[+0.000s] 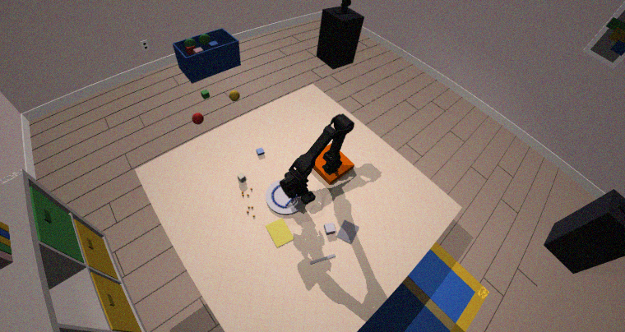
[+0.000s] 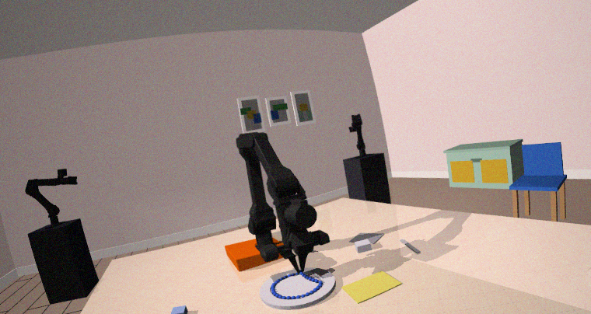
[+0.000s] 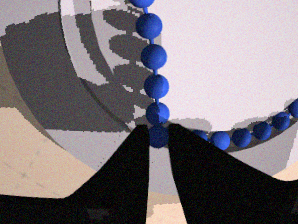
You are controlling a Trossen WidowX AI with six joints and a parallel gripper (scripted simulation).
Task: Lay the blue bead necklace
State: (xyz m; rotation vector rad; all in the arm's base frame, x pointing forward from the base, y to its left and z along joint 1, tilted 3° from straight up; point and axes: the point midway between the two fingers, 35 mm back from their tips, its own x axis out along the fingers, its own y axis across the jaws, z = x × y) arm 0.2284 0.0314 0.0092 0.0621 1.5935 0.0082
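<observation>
Right now my gripper tip is 50 mm short of the round bead board, 30 mm to the left of it and 10 mm above it. The rest, counted from my gripper tip: yellow sheet 180 mm ahead, 110 mm to the left, 20 mm below; then small grey block 230 mm to the left, 20 mm behind, 10 mm below; then grey sheet 290 mm to the left, 90 mm behind, 20 mm below.
</observation>
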